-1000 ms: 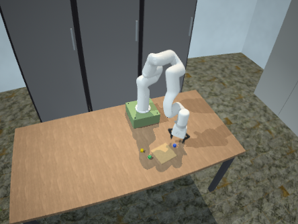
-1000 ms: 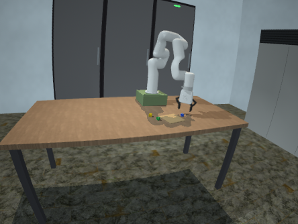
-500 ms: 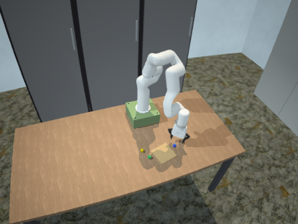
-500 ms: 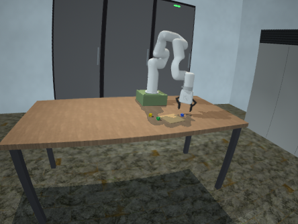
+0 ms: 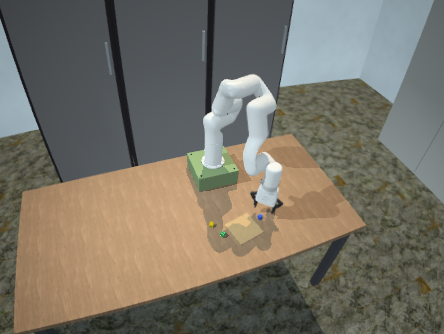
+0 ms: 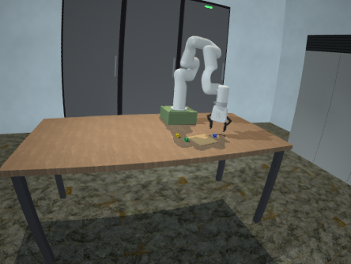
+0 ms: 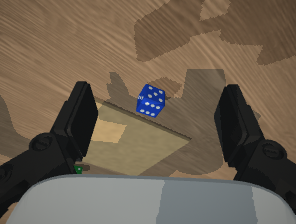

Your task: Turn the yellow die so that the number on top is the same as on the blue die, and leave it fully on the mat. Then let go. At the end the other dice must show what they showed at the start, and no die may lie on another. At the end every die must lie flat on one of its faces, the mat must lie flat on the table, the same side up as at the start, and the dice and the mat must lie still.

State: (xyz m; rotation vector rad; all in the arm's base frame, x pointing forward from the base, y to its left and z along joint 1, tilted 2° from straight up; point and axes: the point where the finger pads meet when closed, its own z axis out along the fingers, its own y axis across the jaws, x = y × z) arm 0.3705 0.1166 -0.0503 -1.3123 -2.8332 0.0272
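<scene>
Now: the blue die 2 cm ahead of my hand, 3 cm to the right of it and 4 cm below it. The rest, counted from my hand: yellow die 4 cm behind, 27 cm to the right, 4 cm below; tan mat 4 cm ahead, 13 cm to the right, 5 cm below; green die 4 cm ahead, 25 cm to the right, 4 cm below.
</scene>
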